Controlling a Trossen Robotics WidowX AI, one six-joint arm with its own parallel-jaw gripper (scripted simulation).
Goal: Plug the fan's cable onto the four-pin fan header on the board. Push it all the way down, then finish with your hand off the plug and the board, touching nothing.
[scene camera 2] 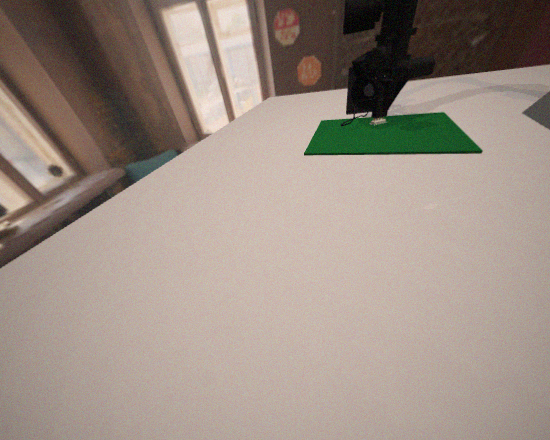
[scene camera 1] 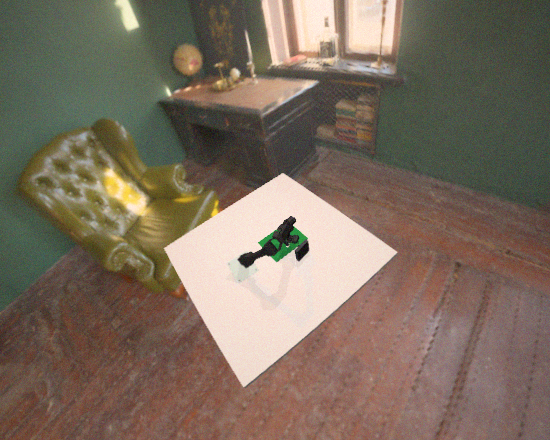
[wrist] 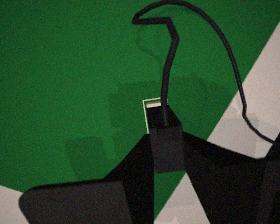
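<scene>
Scene camera 2 shows the gripper (scene camera 2: 382,110) together with a green board (scene camera 2: 433,133) and a black fan (scene camera 2: 359,89). In the wrist view there is a dark fan plug (wrist: 167,143), and the gripper (wrist: 162,137) appears there too, as does the green board (wrist: 80,80).
</scene>
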